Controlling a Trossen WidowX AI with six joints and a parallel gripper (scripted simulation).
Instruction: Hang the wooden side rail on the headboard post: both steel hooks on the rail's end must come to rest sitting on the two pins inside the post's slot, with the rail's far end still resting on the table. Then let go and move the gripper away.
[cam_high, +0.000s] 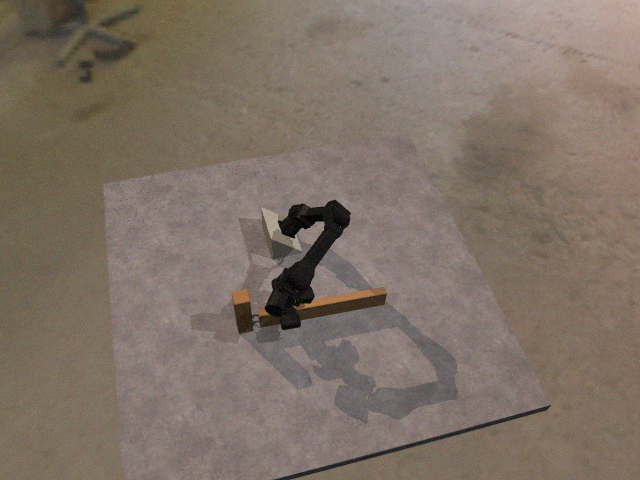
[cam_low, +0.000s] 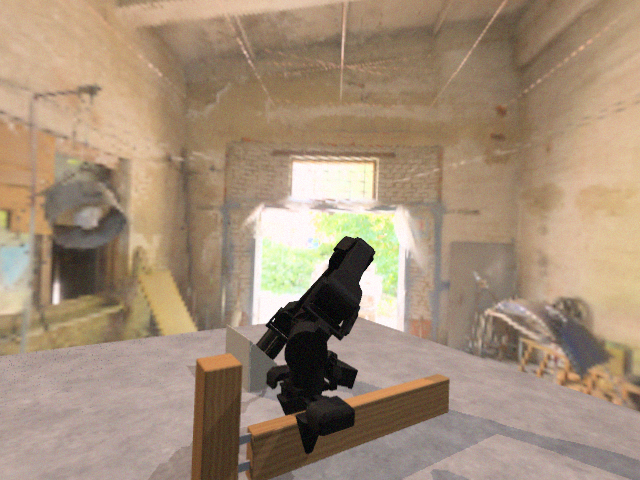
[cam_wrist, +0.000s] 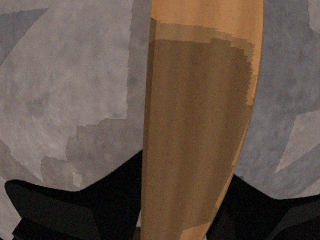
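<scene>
The wooden headboard post is 140 mm to the right of my gripper tip, 60 mm above it and 10 mm behind it.
</scene>
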